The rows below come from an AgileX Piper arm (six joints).
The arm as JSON. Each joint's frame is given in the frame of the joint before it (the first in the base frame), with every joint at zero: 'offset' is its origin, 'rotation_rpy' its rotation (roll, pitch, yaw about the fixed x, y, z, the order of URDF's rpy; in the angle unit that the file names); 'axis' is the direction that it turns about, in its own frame. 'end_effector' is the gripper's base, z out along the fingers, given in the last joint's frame.
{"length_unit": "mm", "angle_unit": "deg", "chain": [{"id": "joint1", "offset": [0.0, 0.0, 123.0], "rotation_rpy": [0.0, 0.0, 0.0], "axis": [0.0, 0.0, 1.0]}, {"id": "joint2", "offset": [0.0, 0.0, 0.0], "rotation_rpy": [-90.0, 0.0, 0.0], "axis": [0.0, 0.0, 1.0]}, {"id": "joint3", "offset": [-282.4, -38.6, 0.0], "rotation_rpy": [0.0, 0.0, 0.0], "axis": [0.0, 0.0, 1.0]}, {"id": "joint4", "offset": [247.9, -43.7, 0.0], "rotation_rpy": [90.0, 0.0, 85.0], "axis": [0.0, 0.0, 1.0]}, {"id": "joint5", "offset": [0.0, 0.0, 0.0], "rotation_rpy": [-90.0, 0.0, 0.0], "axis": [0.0, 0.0, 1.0]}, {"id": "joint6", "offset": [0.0, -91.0, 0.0], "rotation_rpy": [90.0, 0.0, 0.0], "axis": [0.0, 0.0, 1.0]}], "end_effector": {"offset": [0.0, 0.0, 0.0], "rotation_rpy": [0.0, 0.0, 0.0]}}
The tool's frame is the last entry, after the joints.
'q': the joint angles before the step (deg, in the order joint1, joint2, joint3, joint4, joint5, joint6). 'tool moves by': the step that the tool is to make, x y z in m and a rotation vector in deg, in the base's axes. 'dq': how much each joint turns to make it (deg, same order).
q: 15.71, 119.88, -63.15, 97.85, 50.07, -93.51
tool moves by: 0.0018, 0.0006, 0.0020, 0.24, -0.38, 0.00
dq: 0.00, 0.00, -0.50, 0.01, 0.09, 0.11
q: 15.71, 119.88, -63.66, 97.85, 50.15, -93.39
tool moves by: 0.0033, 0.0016, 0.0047, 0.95, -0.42, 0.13
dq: 0.00, 0.00, -1.06, 0.01, 0.64, 0.63
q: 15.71, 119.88, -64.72, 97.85, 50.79, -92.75
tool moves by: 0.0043, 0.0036, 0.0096, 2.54, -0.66, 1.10
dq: 0.00, 0.00, -1.84, -0.01, 2.34, 1.07
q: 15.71, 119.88, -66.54, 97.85, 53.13, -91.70
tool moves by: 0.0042, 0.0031, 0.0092, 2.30, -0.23, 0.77
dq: 0.01, 0.01, -1.81, 0.00, 1.95, 1.53
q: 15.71, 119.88, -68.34, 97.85, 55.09, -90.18
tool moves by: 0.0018, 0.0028, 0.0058, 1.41, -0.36, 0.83
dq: 0.15, 0.01, -1.11, 0.01, 1.32, 0.67
